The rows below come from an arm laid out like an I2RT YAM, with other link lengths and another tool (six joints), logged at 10 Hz.
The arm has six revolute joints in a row. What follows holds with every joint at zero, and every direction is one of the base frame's. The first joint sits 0.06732 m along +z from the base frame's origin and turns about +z. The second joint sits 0.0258 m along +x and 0.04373 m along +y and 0.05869 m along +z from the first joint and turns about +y. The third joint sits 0.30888 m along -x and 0.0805 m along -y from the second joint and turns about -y. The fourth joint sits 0.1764 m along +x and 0.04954 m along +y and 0.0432 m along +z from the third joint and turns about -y. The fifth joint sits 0.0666 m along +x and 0.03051 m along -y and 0.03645 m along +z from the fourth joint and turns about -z. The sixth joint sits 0.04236 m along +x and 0.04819 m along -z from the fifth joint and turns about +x. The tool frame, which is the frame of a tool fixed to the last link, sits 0.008 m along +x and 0.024 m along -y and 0.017 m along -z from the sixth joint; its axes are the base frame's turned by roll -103.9, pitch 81.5 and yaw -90 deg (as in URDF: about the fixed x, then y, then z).
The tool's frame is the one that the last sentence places.
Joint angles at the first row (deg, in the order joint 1, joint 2, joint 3, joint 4, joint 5, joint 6):
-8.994, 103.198, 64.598, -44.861, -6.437, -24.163
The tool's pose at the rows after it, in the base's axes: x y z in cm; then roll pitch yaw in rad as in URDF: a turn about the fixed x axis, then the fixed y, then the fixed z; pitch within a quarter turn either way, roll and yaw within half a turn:
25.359 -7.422 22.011 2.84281 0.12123 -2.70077
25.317 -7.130 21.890 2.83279 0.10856 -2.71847
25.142 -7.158 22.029 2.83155 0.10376 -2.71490
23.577 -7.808 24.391 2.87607 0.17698 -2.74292
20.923 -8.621 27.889 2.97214 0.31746 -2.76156
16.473 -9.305 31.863 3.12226 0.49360 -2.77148
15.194 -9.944 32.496 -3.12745 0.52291 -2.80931
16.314 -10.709 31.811 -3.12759 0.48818 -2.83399
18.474 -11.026 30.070 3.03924 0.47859 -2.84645
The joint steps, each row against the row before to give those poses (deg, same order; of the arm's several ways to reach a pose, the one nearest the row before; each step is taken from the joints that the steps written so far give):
1.552, 2.272, 0.001, -0.155, -0.021, 0.000
0.590, 0.307, 0.001, -0.437, 0.000, 1.552
-0.087, -0.306, -0.003, -0.609, 0.065, -0.306
-1.967, -5.946, 0.021, -1.072, -0.044, 0.001
-3.127, -9.595, 0.003, -0.023, -0.022, -0.723
-4.960, -12.677, -0.002, 0.002, 0.045, -1.092
-3.148, -2.318, -0.022, 0.043, 0.196, -0.175
-0.589, 3.170, 0.000, 1.617, 1.487, 0.045
0.022, 5.486, 0.002, 1.419, -4.919, 0.022

